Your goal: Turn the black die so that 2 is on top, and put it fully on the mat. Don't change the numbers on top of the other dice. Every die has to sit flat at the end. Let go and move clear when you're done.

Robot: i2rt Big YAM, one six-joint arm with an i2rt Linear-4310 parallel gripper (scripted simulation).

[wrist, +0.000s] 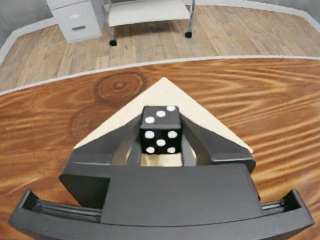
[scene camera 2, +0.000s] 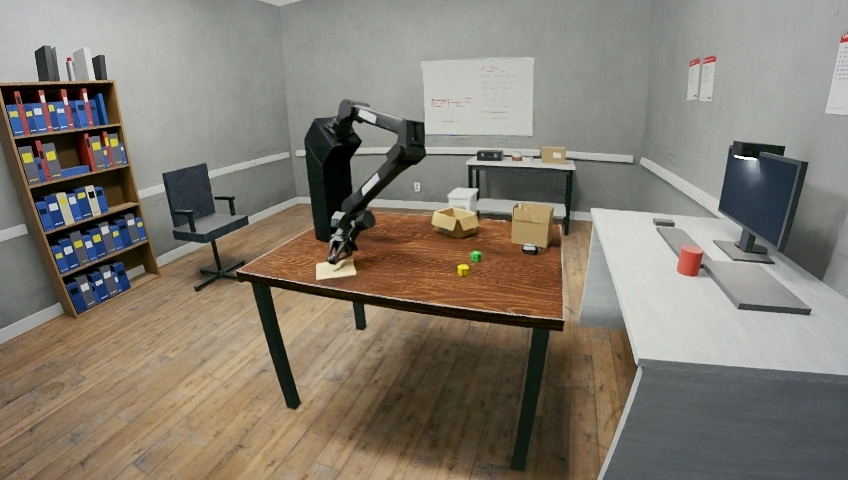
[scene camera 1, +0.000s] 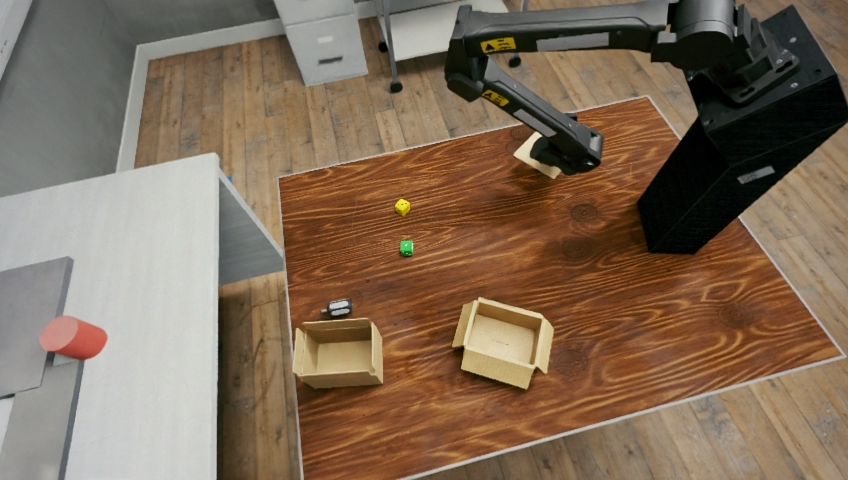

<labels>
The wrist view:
gripper: 160,119
black die: 160,127
tan mat: 164,92
</labels>
